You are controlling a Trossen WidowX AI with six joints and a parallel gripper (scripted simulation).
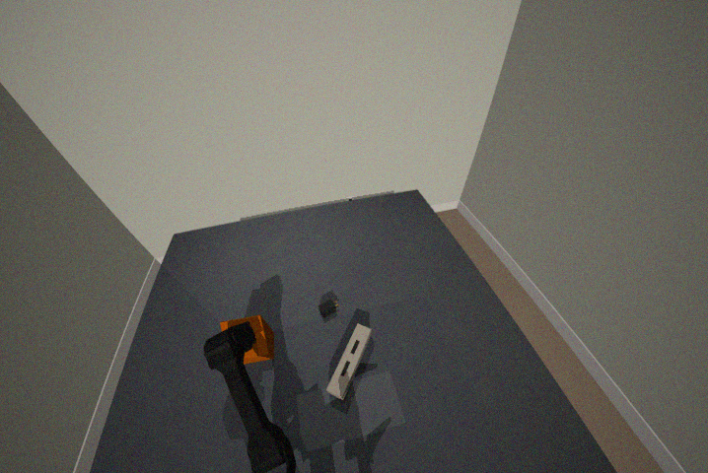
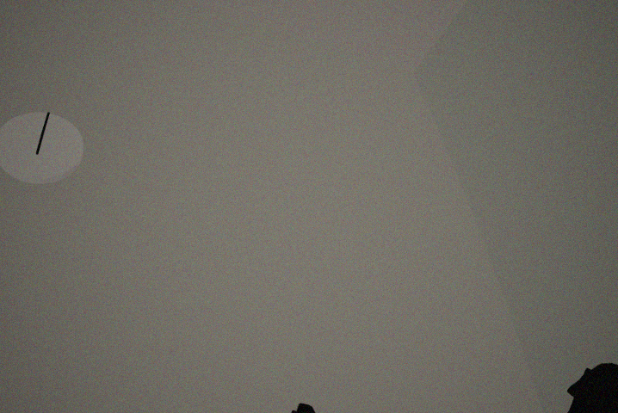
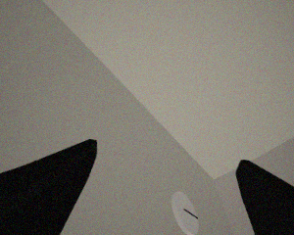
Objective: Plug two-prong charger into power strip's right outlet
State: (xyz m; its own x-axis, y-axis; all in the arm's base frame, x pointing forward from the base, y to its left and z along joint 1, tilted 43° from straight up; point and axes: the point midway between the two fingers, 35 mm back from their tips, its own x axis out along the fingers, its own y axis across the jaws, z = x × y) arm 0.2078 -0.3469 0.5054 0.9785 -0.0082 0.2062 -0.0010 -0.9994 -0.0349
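The dark two-prong charger is 650 mm to the left of my gripper tip, 250 mm below it and 40 mm ahead of it.
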